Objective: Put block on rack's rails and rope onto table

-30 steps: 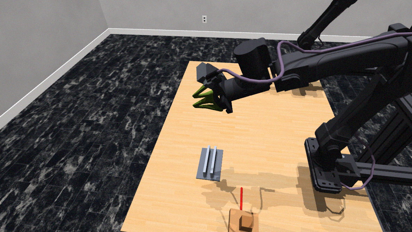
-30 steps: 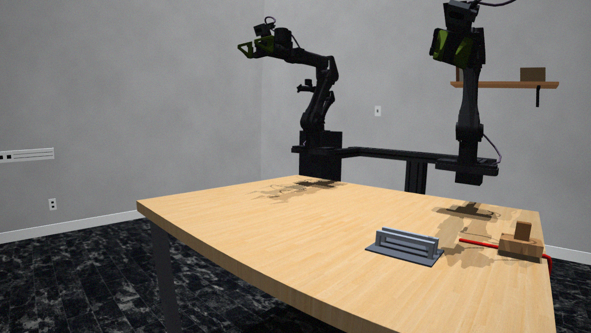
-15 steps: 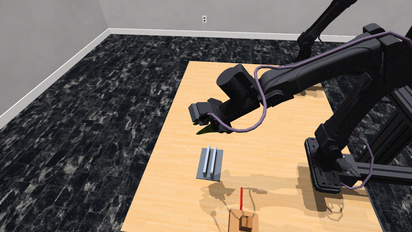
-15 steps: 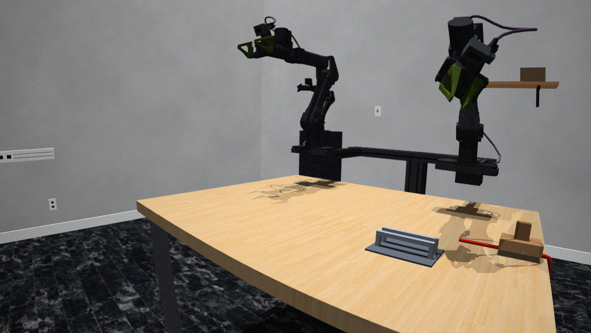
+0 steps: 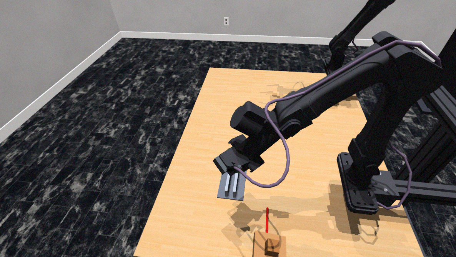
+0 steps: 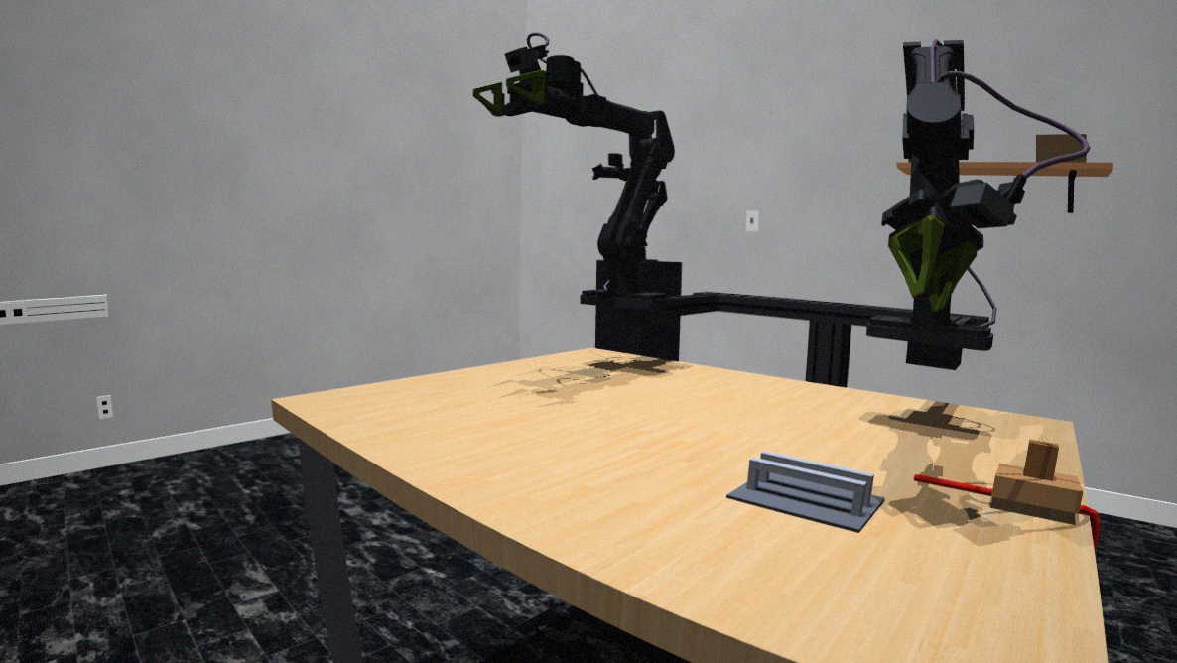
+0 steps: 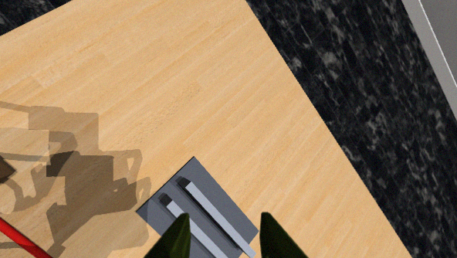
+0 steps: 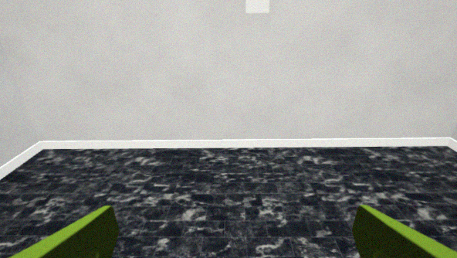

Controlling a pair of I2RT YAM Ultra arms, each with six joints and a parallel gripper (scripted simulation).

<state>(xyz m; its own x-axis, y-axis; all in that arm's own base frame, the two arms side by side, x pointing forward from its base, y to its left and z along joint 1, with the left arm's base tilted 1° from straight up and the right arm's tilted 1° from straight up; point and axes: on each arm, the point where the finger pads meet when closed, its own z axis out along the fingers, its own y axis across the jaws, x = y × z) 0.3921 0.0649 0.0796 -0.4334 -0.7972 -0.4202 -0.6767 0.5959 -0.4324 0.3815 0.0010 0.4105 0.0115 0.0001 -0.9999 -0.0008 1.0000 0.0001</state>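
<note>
My left hand is 15 cm past the brown block, 13 cm to the right of it and 20 cm above it. The rest, counted from my left hand: grey rack: 2 cm ahead, 11 cm to the right, 22 cm below.
</note>
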